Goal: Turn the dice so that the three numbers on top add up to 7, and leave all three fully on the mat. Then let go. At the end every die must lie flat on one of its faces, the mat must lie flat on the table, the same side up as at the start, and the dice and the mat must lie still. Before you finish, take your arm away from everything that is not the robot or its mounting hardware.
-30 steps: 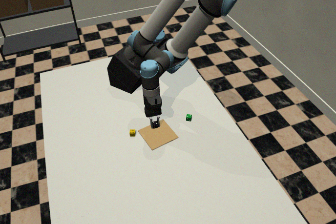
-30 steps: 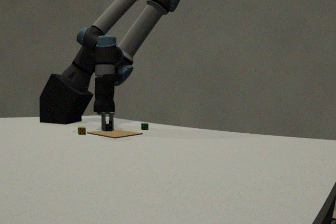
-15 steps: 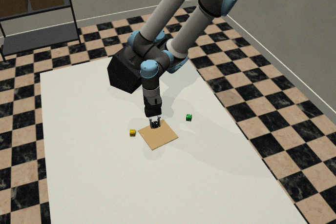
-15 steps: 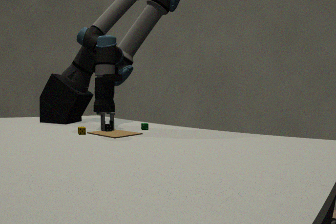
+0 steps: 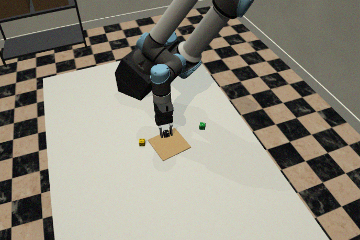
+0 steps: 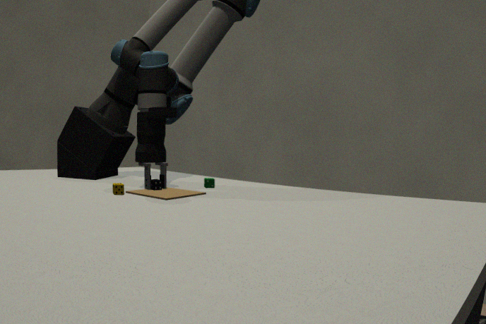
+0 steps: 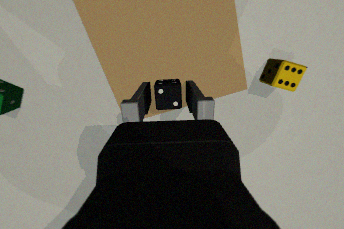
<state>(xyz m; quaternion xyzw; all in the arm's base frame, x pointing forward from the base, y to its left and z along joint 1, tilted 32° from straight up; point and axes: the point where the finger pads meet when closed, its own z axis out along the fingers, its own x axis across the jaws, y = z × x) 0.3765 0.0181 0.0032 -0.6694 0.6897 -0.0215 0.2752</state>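
My gripper is now 10 mm above the black die. From my hand the other things lie so: yellow die: 110 mm to the right, 20 mm ahead, 10 mm below; tan mat: 50 mm ahead, 20 mm below; green die: 170 mm to the left, 10 mm below, 10 mm behind.
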